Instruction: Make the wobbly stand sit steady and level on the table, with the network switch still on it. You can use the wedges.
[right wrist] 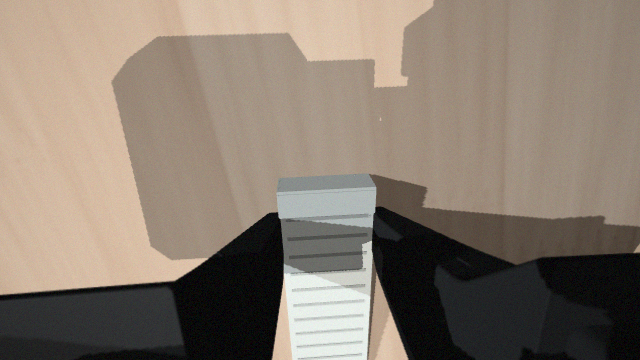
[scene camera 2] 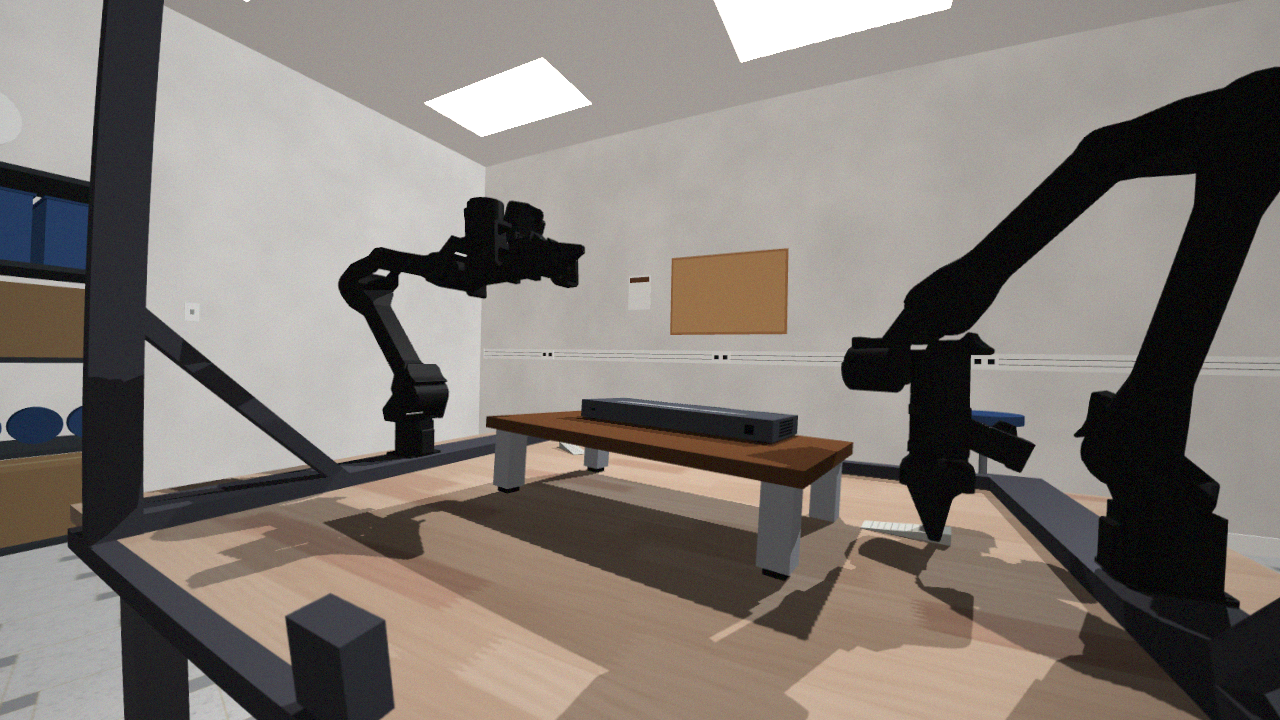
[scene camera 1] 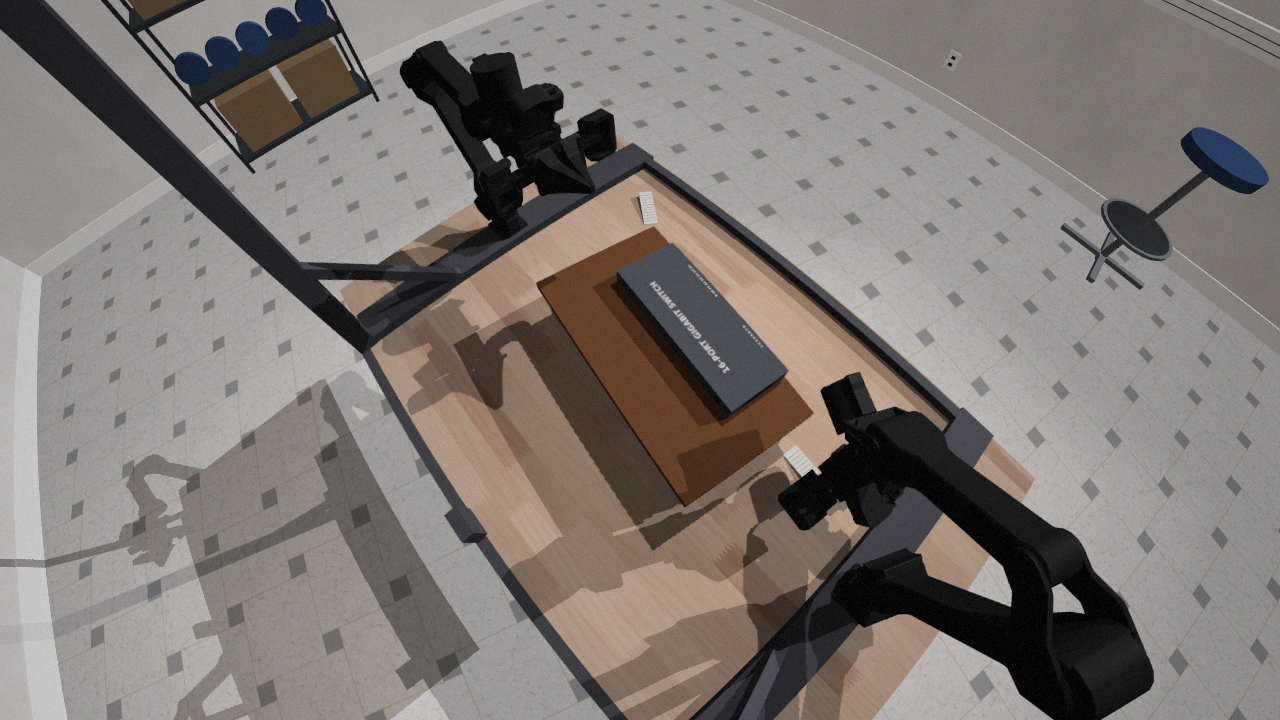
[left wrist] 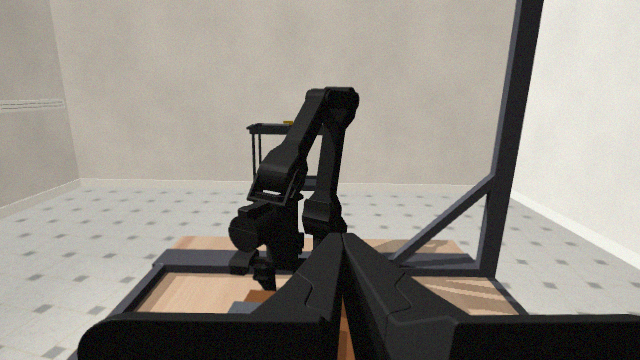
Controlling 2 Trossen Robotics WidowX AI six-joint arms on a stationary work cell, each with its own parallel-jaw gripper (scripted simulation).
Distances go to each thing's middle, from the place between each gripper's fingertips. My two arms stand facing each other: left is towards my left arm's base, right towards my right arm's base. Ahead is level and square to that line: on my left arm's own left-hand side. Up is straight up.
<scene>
The dark grey network switch [scene camera 1: 732, 363] lies 300 mm to the left of my right hand and 80 mm above it. The rest, counted from my right hand: brown stand [scene camera 1: 693, 444] (50 mm behind, 310 mm to the left, 10 mm above).
My left hand [scene camera 1: 592, 189] is 23 cm above the dark grey network switch, 16 cm to the left of it and 8 cm short of it. Also, from my left hand: brown stand (29 cm below, 15 cm to the right, 2 cm ahead).
</scene>
